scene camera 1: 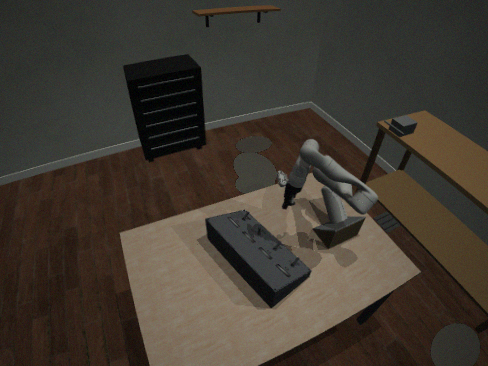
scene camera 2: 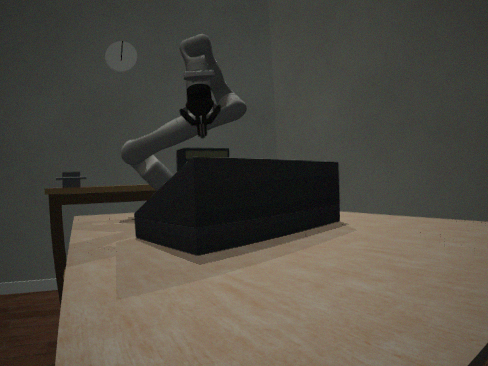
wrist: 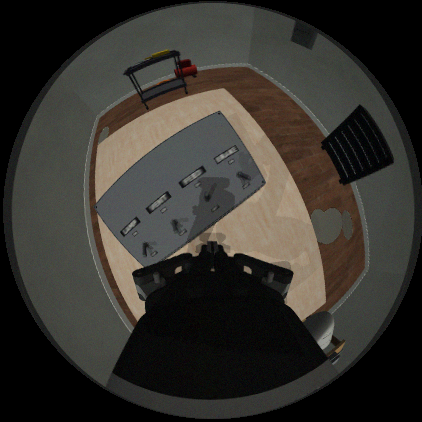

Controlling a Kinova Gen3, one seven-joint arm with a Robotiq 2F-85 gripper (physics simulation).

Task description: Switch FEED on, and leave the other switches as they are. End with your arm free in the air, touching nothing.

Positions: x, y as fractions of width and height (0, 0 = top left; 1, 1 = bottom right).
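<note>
I can see a grey switch panel (wrist: 0.39, 0.44). My own gripper (scene camera 2: 0.41, 0.38) is there to be seen as well, and I find it again in the wrist view (wrist: 0.50, 0.59).
</note>
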